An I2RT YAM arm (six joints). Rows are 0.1 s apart.
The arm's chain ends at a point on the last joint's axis. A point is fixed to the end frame.
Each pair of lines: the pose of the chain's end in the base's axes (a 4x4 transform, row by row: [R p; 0 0 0 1], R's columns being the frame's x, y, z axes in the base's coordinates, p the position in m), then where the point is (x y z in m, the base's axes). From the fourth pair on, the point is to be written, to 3 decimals.
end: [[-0.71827, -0.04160, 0.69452, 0.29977], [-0.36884, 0.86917, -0.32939, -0.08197], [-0.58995, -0.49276, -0.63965, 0.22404], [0, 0, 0, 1]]
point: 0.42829 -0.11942 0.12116
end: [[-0.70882, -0.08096, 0.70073, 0.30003], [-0.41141, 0.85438, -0.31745, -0.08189], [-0.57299, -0.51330, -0.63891, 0.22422], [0, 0, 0, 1]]
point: 0.42891 -0.11677 0.12090
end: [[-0.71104, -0.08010, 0.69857, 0.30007], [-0.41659, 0.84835, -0.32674, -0.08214], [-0.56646, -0.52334, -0.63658, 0.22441], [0, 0, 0, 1]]
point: 0.42864 -0.11856 0.12123
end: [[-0.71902, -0.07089, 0.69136, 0.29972], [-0.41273, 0.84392, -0.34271, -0.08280], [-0.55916, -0.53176, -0.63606, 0.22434], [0, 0, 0, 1]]
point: 0.427 -0.122 0.121
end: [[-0.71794, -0.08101, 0.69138, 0.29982], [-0.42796, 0.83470, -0.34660, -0.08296], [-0.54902, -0.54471, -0.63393, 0.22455], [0, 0, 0, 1]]
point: 0.427 -0.123 0.121
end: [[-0.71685, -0.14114, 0.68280, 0.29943], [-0.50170, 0.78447, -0.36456, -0.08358], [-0.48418, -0.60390, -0.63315, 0.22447], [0, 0, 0, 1]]
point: 0.425 -0.126 0.119
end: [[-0.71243, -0.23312, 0.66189, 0.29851], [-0.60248, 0.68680, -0.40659, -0.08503], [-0.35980, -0.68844, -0.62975, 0.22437], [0, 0, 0, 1]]
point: 0.419 -0.134 0.117
